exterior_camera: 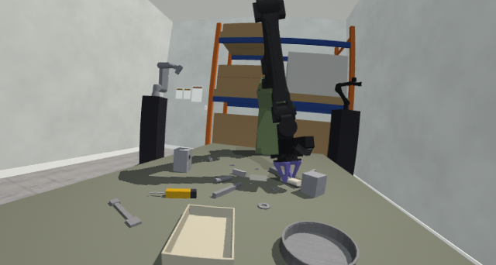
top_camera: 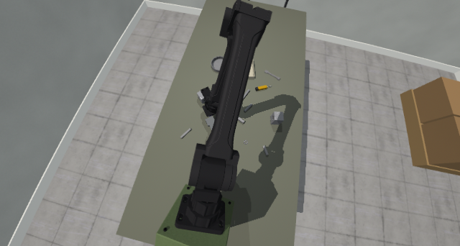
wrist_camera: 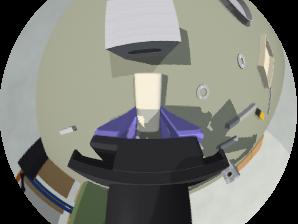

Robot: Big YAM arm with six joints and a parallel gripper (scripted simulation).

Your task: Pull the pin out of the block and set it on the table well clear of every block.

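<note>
Now: the cream pin 10 mm ahead of my hand and 10 mm to the left of it. The rest, counted from my hand: cream tray: 320 mm ahead, 220 mm to the right; cream piece: 20 mm behind, 100 mm to the right; round grey dish: 340 mm ahead, 30 mm to the right.
</note>
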